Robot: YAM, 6 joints.
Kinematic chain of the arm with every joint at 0, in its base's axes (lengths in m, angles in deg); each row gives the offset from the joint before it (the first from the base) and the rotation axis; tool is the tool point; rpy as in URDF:
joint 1: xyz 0 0 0.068 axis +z
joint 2: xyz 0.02 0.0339 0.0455 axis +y
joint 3: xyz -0.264 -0.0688 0 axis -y
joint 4: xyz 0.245 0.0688 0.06 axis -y
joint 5: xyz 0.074 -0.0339 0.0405 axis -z
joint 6: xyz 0.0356 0 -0.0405 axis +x
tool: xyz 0 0 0 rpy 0 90 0
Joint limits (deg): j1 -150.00..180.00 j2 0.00..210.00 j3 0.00..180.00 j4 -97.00..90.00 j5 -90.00..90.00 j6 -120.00..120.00
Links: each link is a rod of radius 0.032 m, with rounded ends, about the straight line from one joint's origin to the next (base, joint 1, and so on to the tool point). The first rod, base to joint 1, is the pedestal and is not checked.
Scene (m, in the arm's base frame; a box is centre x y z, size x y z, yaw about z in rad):
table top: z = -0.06
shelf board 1: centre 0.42 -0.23 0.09 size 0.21 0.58 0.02 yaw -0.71
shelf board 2: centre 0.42 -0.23 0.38 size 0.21 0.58 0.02 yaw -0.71
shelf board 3: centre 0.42 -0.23 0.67 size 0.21 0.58 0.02 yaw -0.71
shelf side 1: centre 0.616 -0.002 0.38 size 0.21 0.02 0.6 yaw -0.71
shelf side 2: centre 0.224 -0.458 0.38 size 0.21 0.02 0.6 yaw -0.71
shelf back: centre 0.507 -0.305 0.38 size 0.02 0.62 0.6 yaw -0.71
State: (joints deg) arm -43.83 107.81 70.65 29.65 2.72 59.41
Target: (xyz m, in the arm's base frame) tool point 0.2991 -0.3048 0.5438
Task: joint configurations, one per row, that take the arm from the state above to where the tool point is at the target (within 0.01 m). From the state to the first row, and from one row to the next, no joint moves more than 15 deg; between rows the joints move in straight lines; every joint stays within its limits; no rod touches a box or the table.
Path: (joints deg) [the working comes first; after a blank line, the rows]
Joints at the target: -45.37 112.61 124.80 31.91 2.10 59.41
Straight joint move there: touches shelf board 2.

1: -44.44 95.17 58.99 27.16 2.98 59.41
2: -45.06 82.54 47.34 24.66 3.23 59.41
3: -45.67 69.90 35.68 22.17 3.49 59.41
4: -46.28 71.12 48.43 22.98 3.38 59.41
5: -46.89 72.34 61.17 23.80 3.27 59.41
6: -47.50 73.56 73.92 24.62 3.16 59.41
7: -48.11 74.78 86.66 25.43 3.05 59.41
8: -47.20 87.39 99.37 27.59 2.73 59.41
9: -46.28 100.00 112.09 29.75 2.42 59.41
10: -45.37 112.61 124.80 31.91 2.10 59.41

